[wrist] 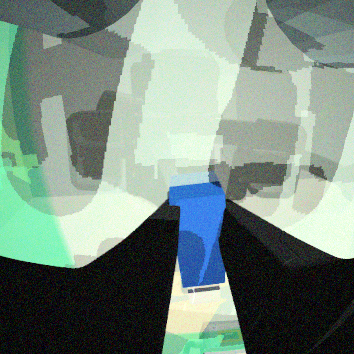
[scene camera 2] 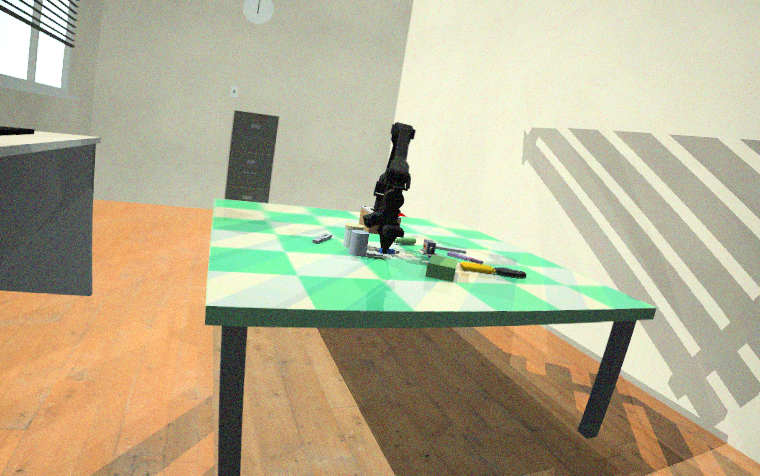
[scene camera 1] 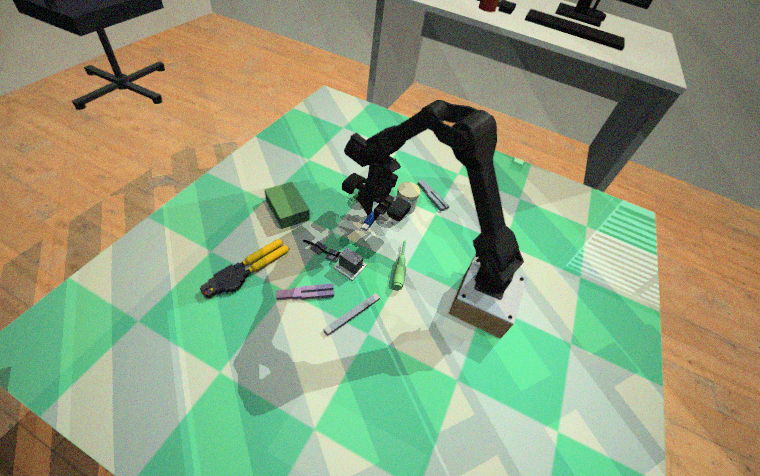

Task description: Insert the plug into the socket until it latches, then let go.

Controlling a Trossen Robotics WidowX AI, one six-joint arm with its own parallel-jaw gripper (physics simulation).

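Observation:
The blue plug has a pale metal end with a dark slot. My gripper is shut on the plug, with a black finger against each side in the wrist view. The plug is at or just above the table; any gap under it cannot be told. The socket is a small dark grey block on a white base, apart from the plug, nearer the front in the first scene view. Its opening cannot be made out.
A black cable lies beside the socket. A green block, yellow-handled tool, purple piece, grey bar and green screwdriver lie around. A beige-topped cylinder stands close to my gripper.

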